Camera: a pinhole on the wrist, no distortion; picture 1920 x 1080 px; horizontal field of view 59.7 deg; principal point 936.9 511.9 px. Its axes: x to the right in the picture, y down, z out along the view. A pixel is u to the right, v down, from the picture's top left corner.
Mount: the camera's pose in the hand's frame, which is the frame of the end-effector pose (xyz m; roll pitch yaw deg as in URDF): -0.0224 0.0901 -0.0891 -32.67 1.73 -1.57
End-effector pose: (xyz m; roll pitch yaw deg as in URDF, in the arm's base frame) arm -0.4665 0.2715 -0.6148 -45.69 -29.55 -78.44
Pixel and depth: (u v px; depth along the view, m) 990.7 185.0 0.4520
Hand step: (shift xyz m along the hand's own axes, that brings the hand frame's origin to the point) 0.0097 0.2589 0.3384
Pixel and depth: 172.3 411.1 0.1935
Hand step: -0.1031 0.1870 0.0827
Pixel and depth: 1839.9 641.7 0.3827
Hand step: 0.1996 0.3157 0.2106
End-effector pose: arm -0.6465 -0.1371 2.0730 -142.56 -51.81 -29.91
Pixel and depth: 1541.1 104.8 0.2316
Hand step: 0.0701 0.1652 0.1337
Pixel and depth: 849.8 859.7 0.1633
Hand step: -0.0241 0.2069 0.0302
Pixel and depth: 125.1 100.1 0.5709
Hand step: -0.2772 0.2870 0.4755
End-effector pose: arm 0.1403 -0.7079 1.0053 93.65 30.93 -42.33
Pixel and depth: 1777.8 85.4 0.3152
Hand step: 0.1480 0.1880 0.2147
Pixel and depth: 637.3 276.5 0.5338
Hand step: -0.0970 0.3171 0.4035
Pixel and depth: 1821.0 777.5 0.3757
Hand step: 0.1915 0.3373 0.1888
